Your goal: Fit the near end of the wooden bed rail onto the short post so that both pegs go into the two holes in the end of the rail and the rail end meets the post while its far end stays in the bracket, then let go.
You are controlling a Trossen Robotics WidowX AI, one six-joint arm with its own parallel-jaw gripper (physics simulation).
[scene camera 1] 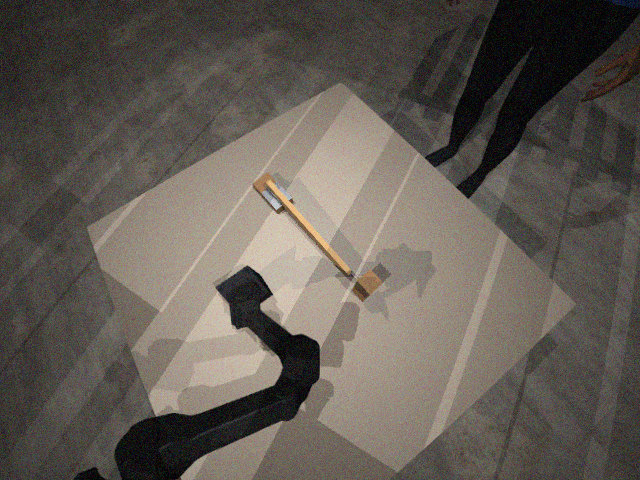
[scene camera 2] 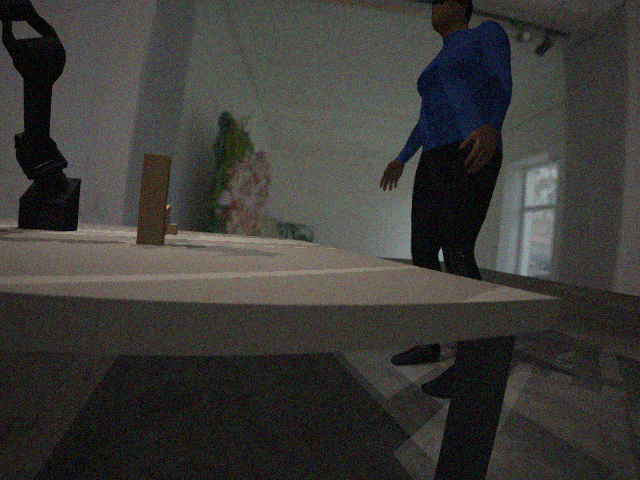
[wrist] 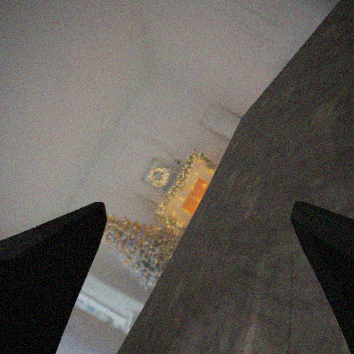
Scene:
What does my gripper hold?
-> Nothing.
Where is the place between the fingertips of my gripper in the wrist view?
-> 200, 212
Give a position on a wooden bed rail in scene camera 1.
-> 340, 264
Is my gripper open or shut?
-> Open.

